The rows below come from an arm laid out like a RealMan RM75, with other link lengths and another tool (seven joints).
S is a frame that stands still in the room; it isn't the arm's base.
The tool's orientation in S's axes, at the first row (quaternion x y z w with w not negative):
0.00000, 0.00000, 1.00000, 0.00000
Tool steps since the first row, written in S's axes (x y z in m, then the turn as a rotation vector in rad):
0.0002, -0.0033, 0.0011, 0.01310, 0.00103, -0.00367
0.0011, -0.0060, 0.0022, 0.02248, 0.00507, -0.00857
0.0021, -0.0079, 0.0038, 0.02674, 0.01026, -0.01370
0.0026, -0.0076, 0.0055, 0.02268, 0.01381, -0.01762
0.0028, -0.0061, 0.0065, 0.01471, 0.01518, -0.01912
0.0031, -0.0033, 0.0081, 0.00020, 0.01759, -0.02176
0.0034, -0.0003, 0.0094, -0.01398, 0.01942, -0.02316
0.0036, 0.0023, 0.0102, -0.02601, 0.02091, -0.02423
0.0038, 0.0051, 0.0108, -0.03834, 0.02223, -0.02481
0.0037, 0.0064, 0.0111, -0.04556, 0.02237, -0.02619
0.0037, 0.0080, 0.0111, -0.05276, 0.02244, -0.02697
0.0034, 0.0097, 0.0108, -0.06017, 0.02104, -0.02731
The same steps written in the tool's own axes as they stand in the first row. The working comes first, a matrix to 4 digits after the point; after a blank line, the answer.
The tool's axes in the first row as the columns of a matrix, in S's axes (used below as rounded here):
-1.0000, 0.0000, 0.0000
0.0000, -1.0000, 0.0000
0.0000, 0.0000, 1.0000

-0.0002, 0.0033, 0.0011, -0.01310, -0.00103, -0.00367
-0.0011, 0.0060, 0.0022, -0.02248, -0.00507, -0.00857
-0.0021, 0.0079, 0.0038, -0.02674, -0.01026, -0.01370
-0.0026, 0.0076, 0.0055, -0.02268, -0.01381, -0.01762
-0.0028, 0.0061, 0.0065, -0.01471, -0.01518, -0.01912
-0.0031, 0.0033, 0.0081, -0.00020, -0.01759, -0.02176
-0.0034, 0.0003, 0.0094, 0.01398, -0.01942, -0.02316
-0.0036, -0.0023, 0.0102, 0.02601, -0.02091, -0.02423
-0.0038, -0.0051, 0.0108, 0.03834, -0.02223, -0.02481
-0.0037, -0.0064, 0.0111, 0.04556, -0.02237, -0.02619
-0.0037, -0.0080, 0.0111, 0.05276, -0.02244, -0.02697
-0.0034, -0.0097, 0.0108, 0.06017, -0.02104, -0.02731

